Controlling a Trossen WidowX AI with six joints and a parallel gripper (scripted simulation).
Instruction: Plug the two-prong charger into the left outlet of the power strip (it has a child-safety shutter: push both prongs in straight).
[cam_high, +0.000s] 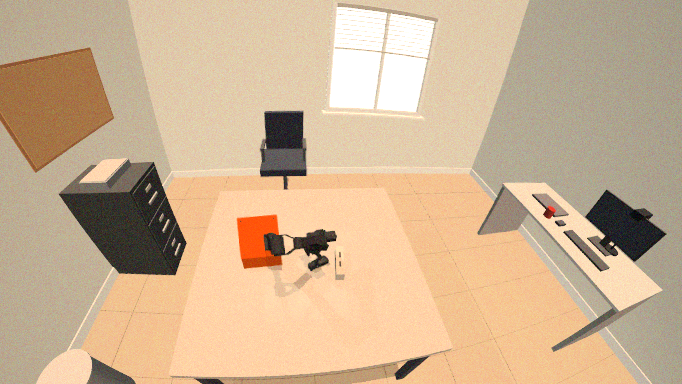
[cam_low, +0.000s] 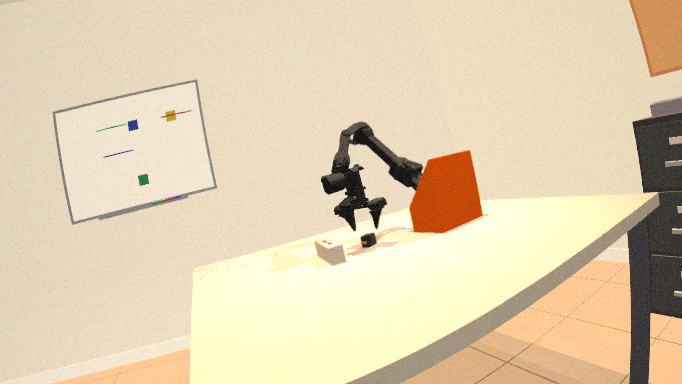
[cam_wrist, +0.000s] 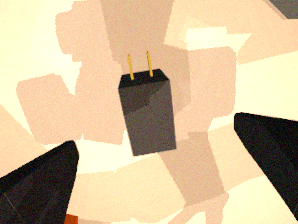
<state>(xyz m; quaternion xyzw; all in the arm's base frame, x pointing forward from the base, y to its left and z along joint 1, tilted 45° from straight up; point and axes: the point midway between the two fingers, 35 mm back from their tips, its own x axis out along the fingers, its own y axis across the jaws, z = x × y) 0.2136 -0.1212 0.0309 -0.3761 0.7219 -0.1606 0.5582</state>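
The two-prong charger lies 10 mm ahead of my gripper tip, 10 mm to the left of it and 40 mm below it.
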